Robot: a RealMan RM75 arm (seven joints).
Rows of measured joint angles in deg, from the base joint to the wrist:
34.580 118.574 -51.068 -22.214 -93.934 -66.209 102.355
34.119 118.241 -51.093 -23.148 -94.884 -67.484 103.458
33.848 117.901 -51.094 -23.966 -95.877 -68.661 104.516
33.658 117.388 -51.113 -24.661 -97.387 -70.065 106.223
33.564 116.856 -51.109 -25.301 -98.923 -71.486 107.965
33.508 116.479 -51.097 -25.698 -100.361 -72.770 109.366
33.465 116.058 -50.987 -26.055 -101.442 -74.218 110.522
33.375 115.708 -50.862 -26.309 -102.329 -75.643 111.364
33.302 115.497 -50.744 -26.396 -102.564 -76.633 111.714
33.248 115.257 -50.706 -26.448 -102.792 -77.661 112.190
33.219 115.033 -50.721 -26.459 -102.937 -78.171 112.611
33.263 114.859 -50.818 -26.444 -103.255 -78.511 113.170
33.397 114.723 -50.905 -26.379 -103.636 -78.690 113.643
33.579 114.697 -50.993 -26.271 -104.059 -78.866 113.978
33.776 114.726 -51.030 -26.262 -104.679 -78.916 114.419
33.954 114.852 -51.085 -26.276 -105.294 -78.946 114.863
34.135 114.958 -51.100 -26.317 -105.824 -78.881 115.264
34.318 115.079 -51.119 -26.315 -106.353 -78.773 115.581
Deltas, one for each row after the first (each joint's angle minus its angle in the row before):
-0.461 -0.333 -0.025 -0.934 -0.950 -1.275 1.103
-0.271 -0.340 -0.001 -0.818 -0.993 -1.177 1.058
-0.190 -0.513 -0.019 -0.695 -1.510 -1.404 1.707
-0.094 -0.532 0.004 -0.640 -1.536 -1.421 1.742
-0.056 -0.377 0.012 -0.397 -1.438 -1.284 1.401
-0.043 -0.421 0.110 -0.357 -1.081 -1.448 1.156
-0.090 -0.350 0.125 -0.254 -0.887 -1.425 0.842
-0.073 -0.211 0.118 -0.087 -0.235 -0.990 0.350
-0.054 -0.240 0.038 -0.052 -0.228 -1.028 0.476
-0.029 -0.224 -0.015 -0.011 -0.145 -0.510 0.421
0.044 -0.174 -0.097 0.015 -0.318 -0.340 0.559
0.134 -0.136 -0.087 0.065 -0.381 -0.179 0.473
0.182 -0.026 -0.088 0.108 -0.423 -0.176 0.335
0.197 0.029 -0.037 0.009 -0.620 -0.050 0.441
0.178 0.126 -0.055 -0.014 -0.615 -0.030 0.444
0.181 0.106 -0.015 -0.041 -0.530 0.065 0.401
0.183 0.121 -0.019 0.002 -0.529 0.108 0.317

